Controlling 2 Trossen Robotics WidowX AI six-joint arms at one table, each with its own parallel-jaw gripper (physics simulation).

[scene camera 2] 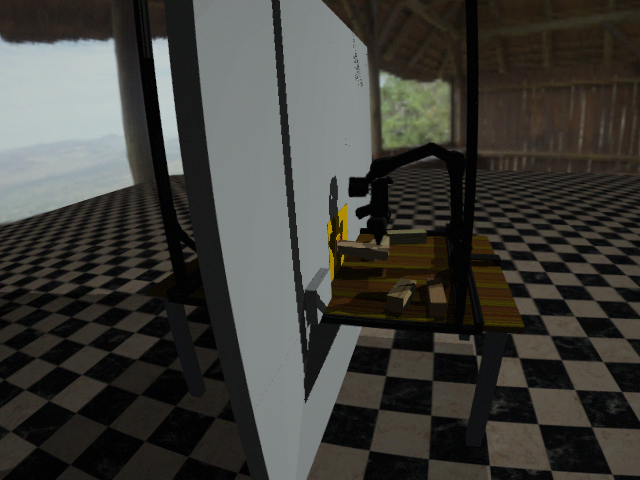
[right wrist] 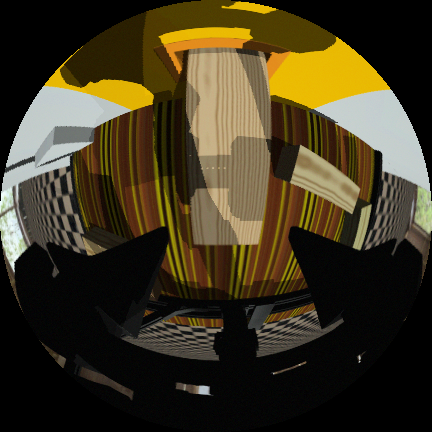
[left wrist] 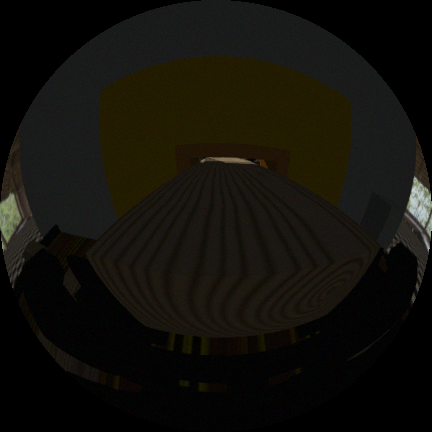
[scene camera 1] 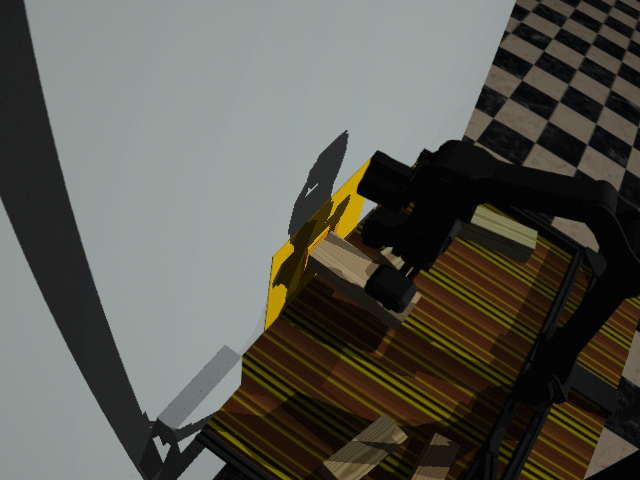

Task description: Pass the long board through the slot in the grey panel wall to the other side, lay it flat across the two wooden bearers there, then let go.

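Places are measured from the left arm's base along level axes (x back, y left, z down), in millimetres.
Where they show: right gripper, between the fingertips: (scene camera 2: 380,240) (right wrist: 230,232); right arm's base, origin of its link: (right wrist: 234,312) (scene camera 1: 535,392).
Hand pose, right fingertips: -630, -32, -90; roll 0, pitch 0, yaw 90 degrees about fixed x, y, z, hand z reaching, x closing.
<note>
Each offset is from my right fingertips to the top centre of the thing, as dx, dy, dz. "pt": to the spot under its first point. Level surfaces: height alone.
The long wooden board @(+140, +0, -2) (scene camera 1: 344,264) (scene camera 2: 361,249) (right wrist: 225,132) sticks out through the orange-rimmed slot in the yellow patch (scene camera 1: 277,295) (scene camera 2: 342,216) (right wrist: 330,76) of the grey panel wall (scene camera 1: 199,143) (scene camera 2: 242,190). Its end hangs above the striped table @(dz +109) (scene camera 1: 375,376). My right gripper (scene camera 1: 396,273) (scene camera 2: 379,238) (right wrist: 230,232) is open and empty, just above the board's free end. In the dark left wrist view, my left gripper (left wrist: 230,239) is shut on the board (left wrist: 225,250), which runs away into the slot. One wooden bearer @(-74, +299, +62) (scene camera 1: 499,230) (scene camera 2: 406,236) (right wrist: 322,177) lies beside the board's end.
Two more wooden blocks @(-95, -226, +62) (scene camera 1: 366,450) @(-195, -219, +65) (scene camera 1: 434,457) (scene camera 2: 400,295) (scene camera 2: 436,297) lie near the table's front edge. A small grey bracket @(pt +132, -313, +9) (scene camera 1: 199,388) (scene camera 2: 316,281) (right wrist: 60,141) juts from the wall. A black frame post (scene camera 2: 470,143) stands at the table's side.
</note>
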